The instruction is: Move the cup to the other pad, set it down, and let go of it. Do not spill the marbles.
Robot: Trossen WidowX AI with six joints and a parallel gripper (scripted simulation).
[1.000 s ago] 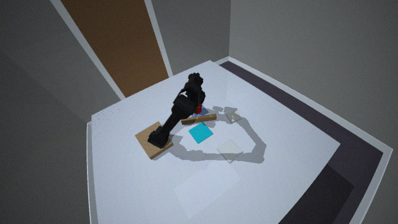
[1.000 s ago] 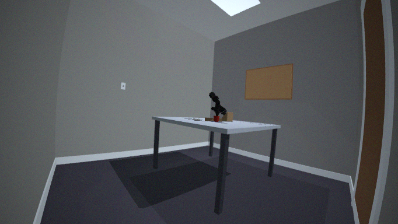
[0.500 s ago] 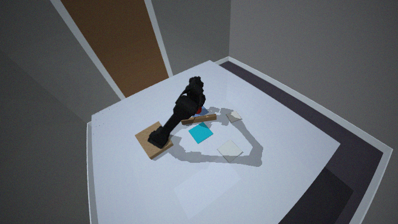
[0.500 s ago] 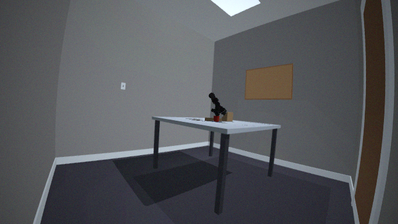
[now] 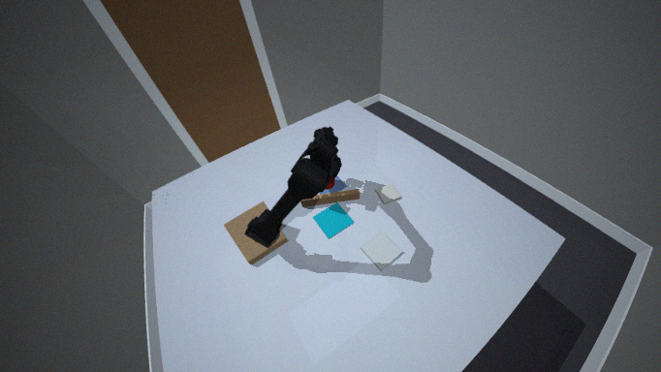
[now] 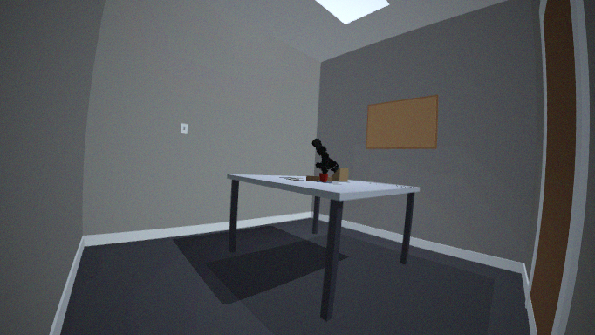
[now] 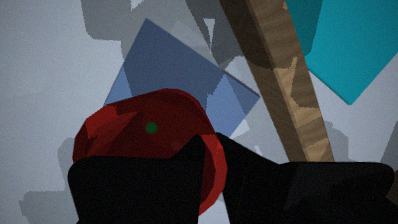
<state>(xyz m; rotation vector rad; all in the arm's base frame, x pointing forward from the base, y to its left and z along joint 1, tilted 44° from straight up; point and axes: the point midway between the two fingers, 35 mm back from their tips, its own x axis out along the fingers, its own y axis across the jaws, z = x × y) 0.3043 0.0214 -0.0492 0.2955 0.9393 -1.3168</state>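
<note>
My gripper tip is 5 cm above the blue pad, 3 cm short of it and 1 cm to the right of it. From my gripper tip the other things lie so: red cup 3 cm ahead, 1 cm to the left; then teal pad 14 cm to the right, 7 cm behind, 5 cm below.
</note>
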